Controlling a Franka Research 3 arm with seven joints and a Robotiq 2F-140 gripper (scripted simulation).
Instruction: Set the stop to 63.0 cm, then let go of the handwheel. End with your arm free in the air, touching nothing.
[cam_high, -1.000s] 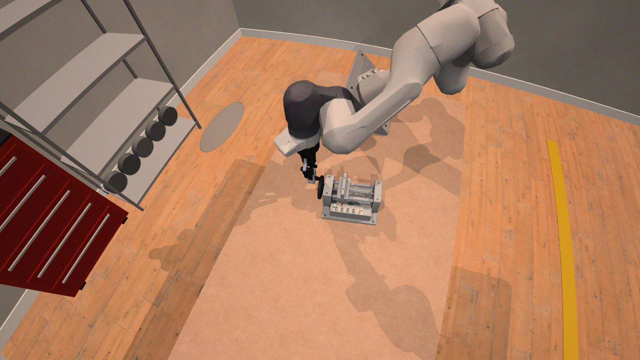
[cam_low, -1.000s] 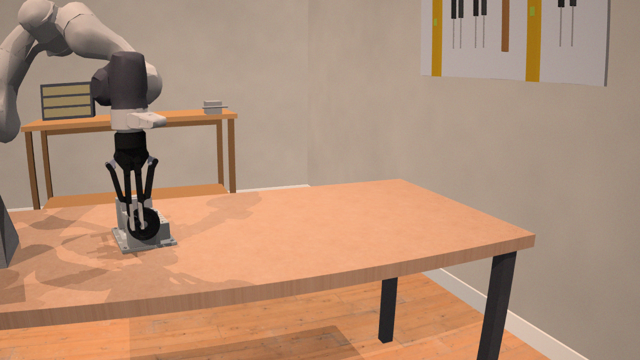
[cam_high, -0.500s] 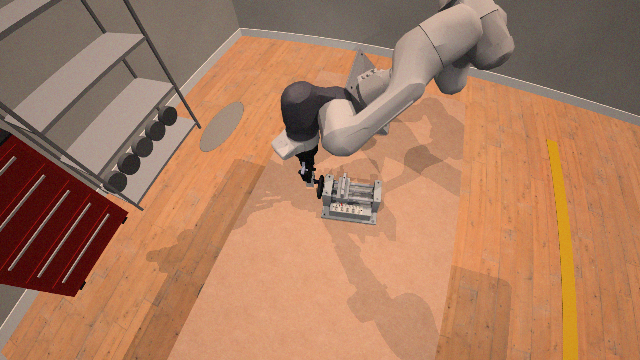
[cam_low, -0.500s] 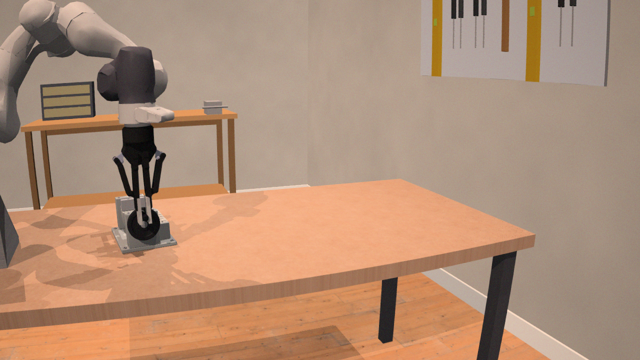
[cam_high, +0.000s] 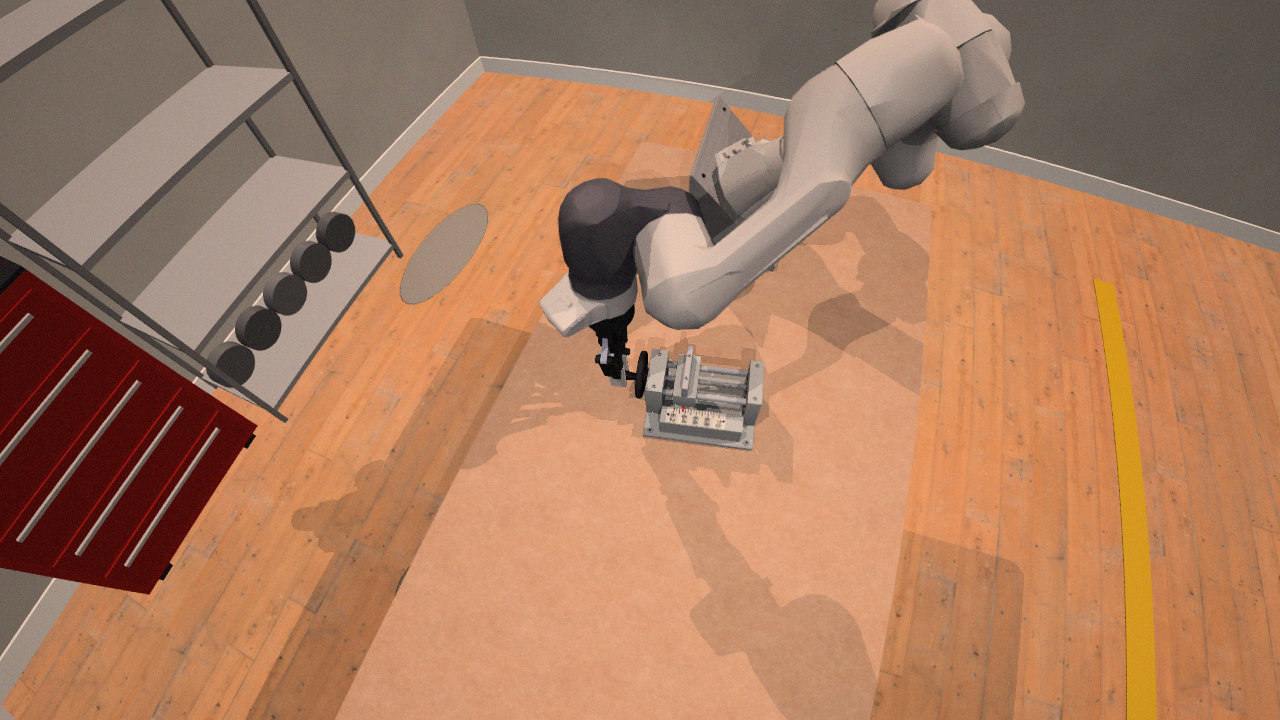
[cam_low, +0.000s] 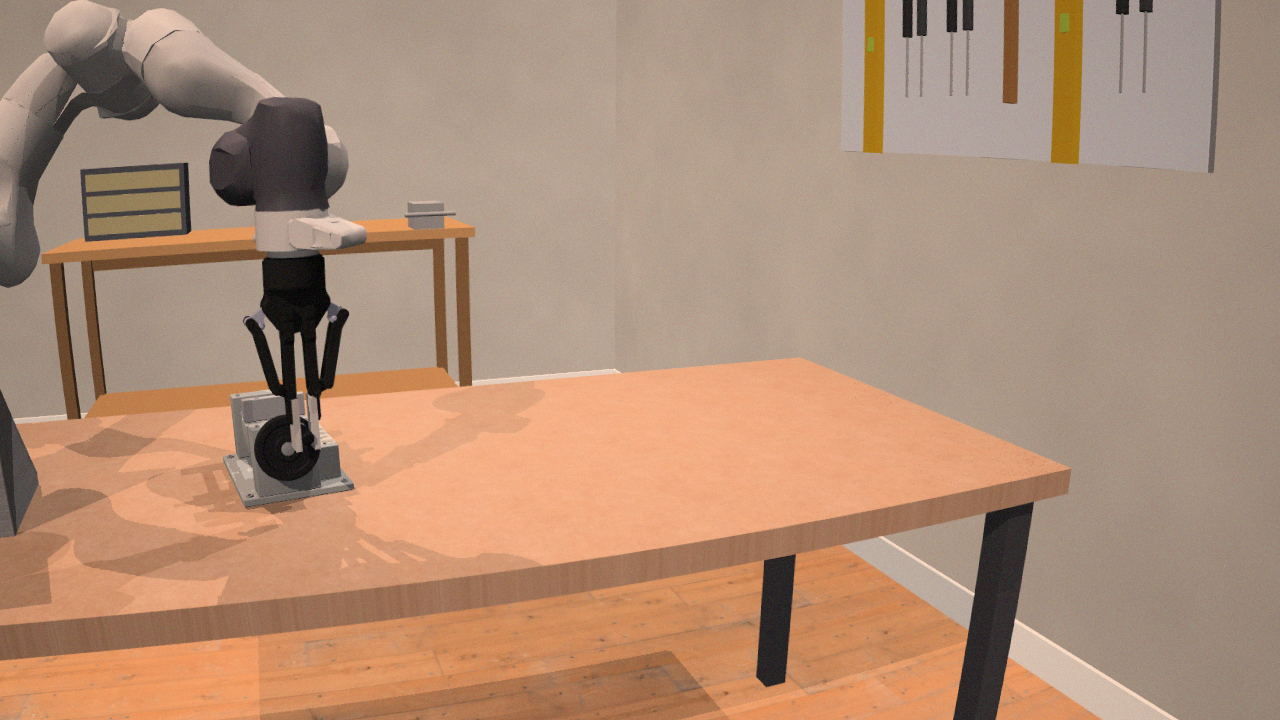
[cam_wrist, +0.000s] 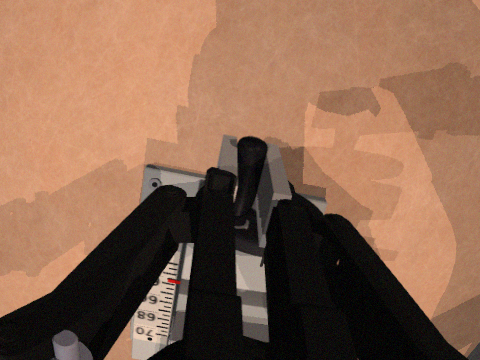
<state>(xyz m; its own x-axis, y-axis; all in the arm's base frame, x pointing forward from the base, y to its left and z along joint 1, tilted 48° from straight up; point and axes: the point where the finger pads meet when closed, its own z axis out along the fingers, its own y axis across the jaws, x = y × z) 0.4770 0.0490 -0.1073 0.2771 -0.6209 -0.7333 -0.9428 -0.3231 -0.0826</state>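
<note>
Right now the black handwheel is 10 mm behind my hand, 20 mm to the left of it and 20 mm below it. From my hand the other things lie so: sliding stop (40 mm behind, 110 mm to the left, 30 mm below).
</note>
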